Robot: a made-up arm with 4 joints. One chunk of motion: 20 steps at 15 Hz.
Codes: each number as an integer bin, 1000 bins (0 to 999) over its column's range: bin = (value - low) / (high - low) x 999, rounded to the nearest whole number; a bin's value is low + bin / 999 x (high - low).
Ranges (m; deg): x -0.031..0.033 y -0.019..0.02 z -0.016..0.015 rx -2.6..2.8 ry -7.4..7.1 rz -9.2..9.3
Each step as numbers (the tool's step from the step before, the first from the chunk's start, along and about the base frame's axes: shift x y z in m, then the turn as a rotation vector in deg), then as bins.
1 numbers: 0.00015 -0.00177 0.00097 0.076 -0.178 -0.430
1 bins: 486 441 547 495 498 474
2 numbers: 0.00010 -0.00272 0.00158 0.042 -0.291 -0.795
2 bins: 485 417 567 489 490 454
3 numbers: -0.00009 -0.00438 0.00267 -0.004 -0.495 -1.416
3 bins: 482 374 602 480 476 420
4 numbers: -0.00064 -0.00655 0.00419 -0.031 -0.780 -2.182
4 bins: 474 319 651 475 456 379
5 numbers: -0.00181 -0.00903 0.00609 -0.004 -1.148 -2.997
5 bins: 456 255 712 480 431 335
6 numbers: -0.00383 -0.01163 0.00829 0.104 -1.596 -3.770
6 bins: 424 189 783 500 400 293
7 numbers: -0.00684 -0.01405 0.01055 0.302 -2.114 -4.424
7 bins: 377 127 856 537 364 258
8 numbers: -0.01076 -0.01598 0.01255 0.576 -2.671 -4.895
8 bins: 316 77 920 588 326 232
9 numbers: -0.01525 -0.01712 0.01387 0.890 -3.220 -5.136
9 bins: 246 48 963 646 288 219
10 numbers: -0.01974 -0.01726 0.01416 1.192 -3.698 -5.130
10 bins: 176 45 972 702 255 220
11 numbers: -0.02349 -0.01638 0.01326 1.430 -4.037 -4.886
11 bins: 117 67 943 746 232 233
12 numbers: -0.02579 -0.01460 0.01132 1.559 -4.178 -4.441
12 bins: 81 113 880 769 222 257
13 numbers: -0.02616 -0.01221 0.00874 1.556 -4.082 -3.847
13 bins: 76 174 797 769 229 289
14 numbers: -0.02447 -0.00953 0.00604 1.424 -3.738 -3.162
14 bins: 102 243 710 744 252 326
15 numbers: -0.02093 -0.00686 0.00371 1.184 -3.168 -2.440
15 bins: 157 311 635 700 292 365
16 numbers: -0.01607 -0.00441 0.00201 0.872 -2.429 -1.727
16 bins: 233 374 580 642 342 404
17 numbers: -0.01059 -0.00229 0.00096 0.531 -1.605 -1.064
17 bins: 319 428 547 579 399 439
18 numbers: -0.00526 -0.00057 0.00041 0.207 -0.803 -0.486
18 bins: 402 472 529 519 455 471
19 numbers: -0.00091 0.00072 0.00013 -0.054 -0.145 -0.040
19 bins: 470 505 520 471 500 495
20 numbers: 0.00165 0.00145 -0.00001 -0.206 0.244 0.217
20 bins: 510 524 515 443 527 509
